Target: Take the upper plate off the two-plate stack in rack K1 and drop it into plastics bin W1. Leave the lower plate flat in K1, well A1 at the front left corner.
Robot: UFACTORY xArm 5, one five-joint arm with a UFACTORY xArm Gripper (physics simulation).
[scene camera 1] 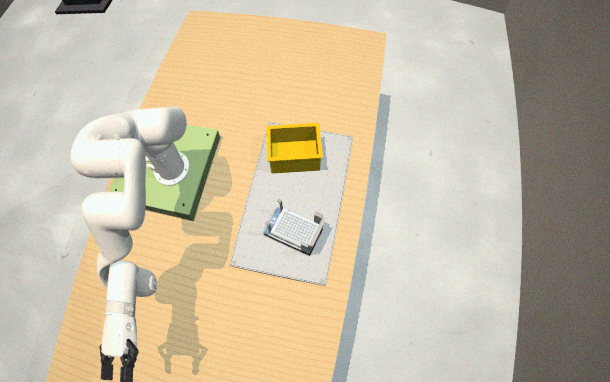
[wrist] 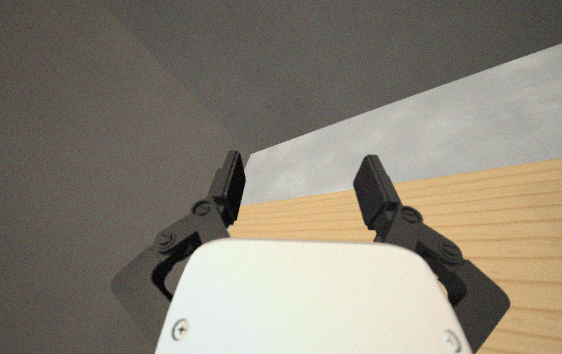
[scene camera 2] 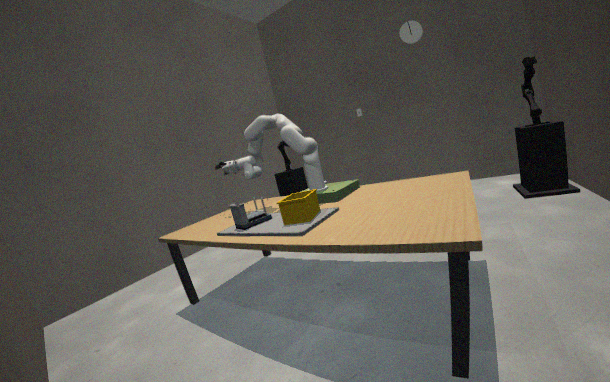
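Seen in the pictures: gripper, fingertip midpoint: (wrist: pixel 300 167) (scene camera 2: pixel 220 170); arm's base, origin of the base link: (scene camera 1: pixel 171 168) (scene camera 2: pixel 317 190).
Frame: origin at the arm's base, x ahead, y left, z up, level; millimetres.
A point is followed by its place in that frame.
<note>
The upper plate (scene camera 1: pixel 296 229) @(x 447, y -139, z 7 mm) is white with a grid of wells and lies in rack K1 (scene camera 1: pixel 274 220) (scene camera 2: pixel 249 223), a dark-based holder with upright corner posts. The lower plate cannot be told apart beneath it. Plastics bin W1 (scene camera 1: pixel 294 165) @(x 405, y 71, z 5 mm) (scene camera 2: pixel 300 208) @(x 465, y 178, z 17 mm) is a yellow open box on the same grey mat; the part of its floor that shows is bare. My gripper (scene camera 1: pixel 116 372) @(x 113, y -674, z 264 mm) (wrist: pixel 300 167) @(x 113, y -674, z 264 mm) is open and empty, high above the table and well away from the rack and the bin. In scene camera 2 the gripper (scene camera 2: pixel 219 167) @(x 113, y -674, z 264 mm) is small, up to the left of the rack.
The grey mat (scene camera 1: pixel 257 230) @(x 324, y -147, z -43 mm) (scene camera 2: pixel 280 230) @(x 554, y 124, z -40 mm) lies on the wooden table (scene camera 1: pixel 280 60) @(x 261, y 558, z -56 mm) (scene camera 2: pixel 400 215) @(x 434, y 557, z -56 mm) (wrist: pixel 480 200) @(x -58, y -799, z -56 mm). The arm's base stands on a green block (scene camera 1: pixel 200 145) @(x 75, y 101, z -1 mm) (scene camera 2: pixel 342 189) @(x 41, y 177, z -10 mm) beside the mat. The rack's corner posts stand up around the plate. Dark pedestals with black arms stand on the floor beyond the table.
</note>
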